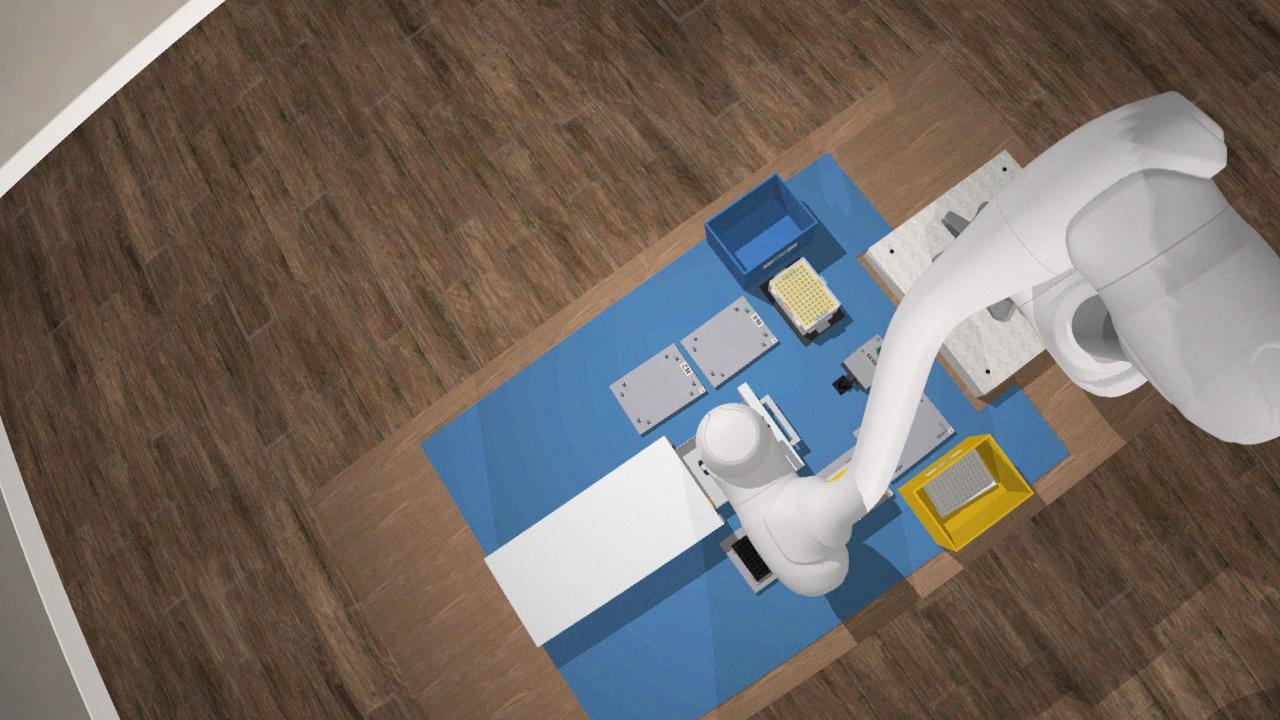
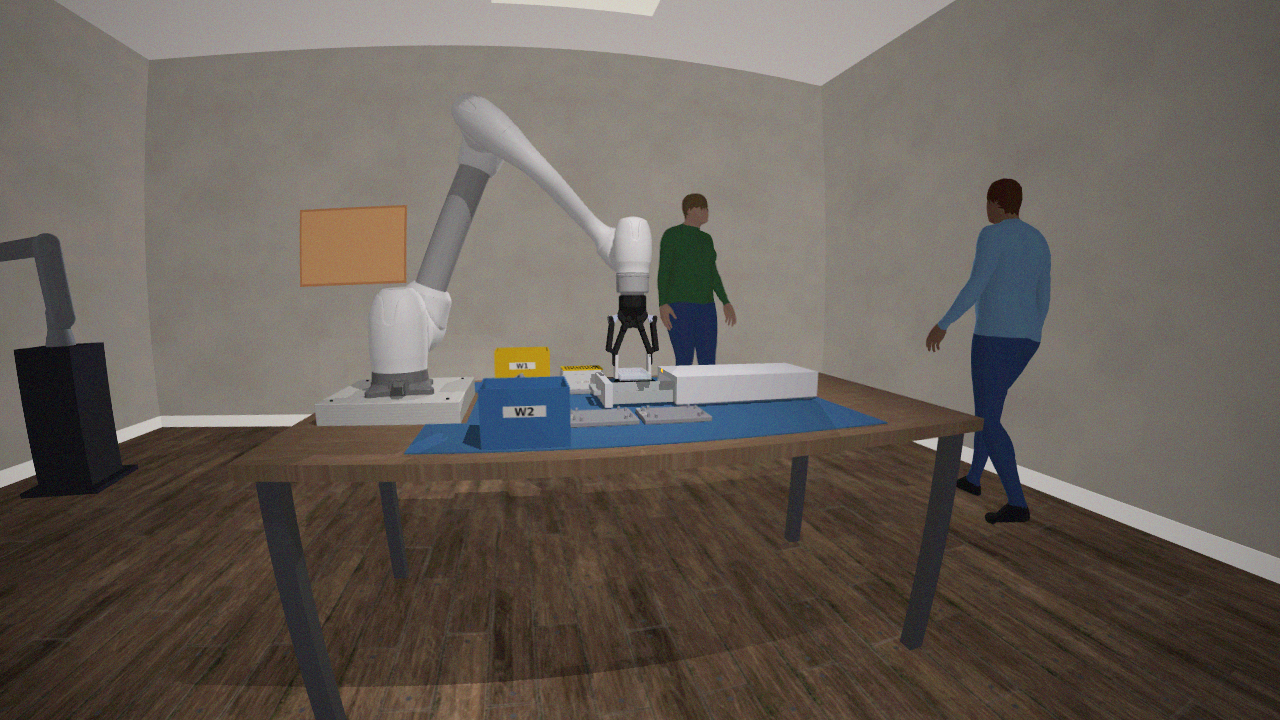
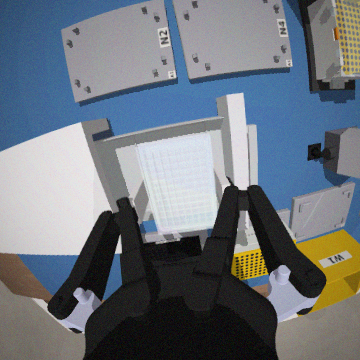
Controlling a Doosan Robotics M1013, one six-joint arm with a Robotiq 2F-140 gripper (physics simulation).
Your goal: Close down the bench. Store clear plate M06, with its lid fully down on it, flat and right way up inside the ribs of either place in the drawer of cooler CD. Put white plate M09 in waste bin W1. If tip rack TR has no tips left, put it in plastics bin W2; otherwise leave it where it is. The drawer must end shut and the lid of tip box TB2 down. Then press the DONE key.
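Where they show: gripper, between the fingertips: [image 2: 632,377] [image 3: 179,178]; arm's base, origin of its link: [image 2: 401,390].
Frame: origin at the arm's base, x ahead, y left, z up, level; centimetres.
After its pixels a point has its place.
Note:
My gripper [image 2: 633,365] @[x 62.7, y -12.6, z 1.8 cm] [image 3: 179,178] @[x 62.7, y -12.6, z 1.8 cm] is shut on clear plate M06 [image 2: 633,373] @[x 61.6, y -15.9, z 3.5 cm] [image 3: 176,182] @[x 62.9, y -12.9, z 3.5 cm], flat over the open drawer [image 1: 748,394] @[x 53.3, y -17.7, z 1.9 cm] [image 2: 605,390] @[x 52.0, y -19.8, z 0.2 cm] [image 3: 235,140] @[x 54.5, y -14.7, z 1.9 cm] of cooler CD [image 1: 599,541] @[x 93.9, y -19.0, z 3.3 cm] [image 2: 742,382] @[x 89.0, y -28.0, z 1.1 cm] [image 3: 45,195] @[x 81.9, y -18.0, z 3.2 cm]. M06 is near the height of the drawer walls; I cannot tell whether it touches the drawer floor. A pale plate [image 1: 960,483] @[x 37.5, y 24.3, z -3.3 cm], its label unreadable, lies in yellow bin W1 [image 2: 521,355] @[x 37.6, y 18.1, z 5.6 cm] [image 3: 325,240] @[x 36.4, y 18.4, z -3.3 cm]. A yellow rack [image 1: 838,474] @[x 52.9, y 5.1, z 2.1 cm] [image 3: 250,265] @[x 57.1, y 8.4, z 2.1 cm] shows dark holes. A tip box [image 1: 803,295] @[x 31.6, y -23.0, z 2.6 cm] [image 3: 349,35] @[x 34.8, y -23.1, z 2.6 cm] has yellow tips; its lid is unclear. The key box [image 1: 863,362] @[x 33.8, y -5.7, z 2.5 cm] [image 3: 345,152] @[x 35.4, y -5.7, z -0.3 cm] stands nearby.
Holders N2 [image 1: 657,389] @[x 64.8, y -32.5, z -3.9 cm] [image 3: 117,52] @[x 64.5, y -31.9, z -3.9 cm] and N4 [image 1: 729,342] @[x 47.6, y -28.3, z -3.9 cm] [image 3: 232,42] @[x 48.8, y -26.9, z -3.9 cm] lie beside the drawer. Blue bin W2 [image 1: 760,232] @[x 25.5, y -39.6, z -4.7 cm] [image 2: 523,429] @[x 25.6, y -44.8, z -1.2 cm] stands near the tip box. A black-topped plate or rack [image 1: 751,557] @[x 76.1, y 4.4, z -2.6 cm] [image 3: 175,247] @[x 69.9, y 2.8, z -2.7 cm] lies beside the cooler's open end. Two people stand beyond the table.

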